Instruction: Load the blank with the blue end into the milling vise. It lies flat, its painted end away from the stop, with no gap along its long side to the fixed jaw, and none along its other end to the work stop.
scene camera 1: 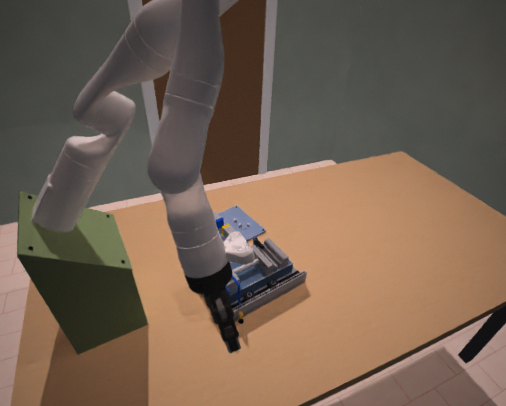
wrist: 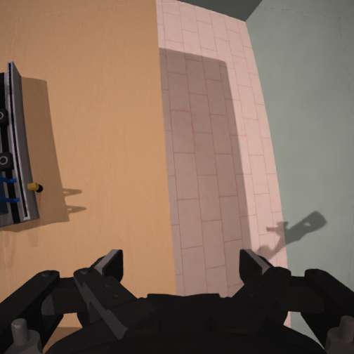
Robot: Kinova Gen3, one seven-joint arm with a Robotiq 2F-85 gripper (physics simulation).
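The blank with the blue end (scene camera 1: 219,222) shows at the left of the blue plate (scene camera 1: 241,218) in the scene view; the arm hides much of it. The milling vise (scene camera 1: 276,252) has grey jaws on a blue body, inside a grey-rimmed tray (scene camera 1: 298,280) (wrist: 21,130). The arm hides the vise's left part. The work stop cannot be made out. My gripper (scene camera 1: 232,345) (wrist: 181,262) is open and empty, above the table in front of the vise's near left corner. In the wrist view the fingers stand wide apart, with the tray at the left edge.
A yellow-marked blank (scene camera 1: 226,229) lies beside the blue-ended one. A small yellow piece with a black tip (scene camera 1: 241,317) (wrist: 33,187) is at the tray's front side. A green pedestal (scene camera 1: 90,300) carries the arm at the left. The table's front edge (wrist: 166,150) crosses the wrist view.
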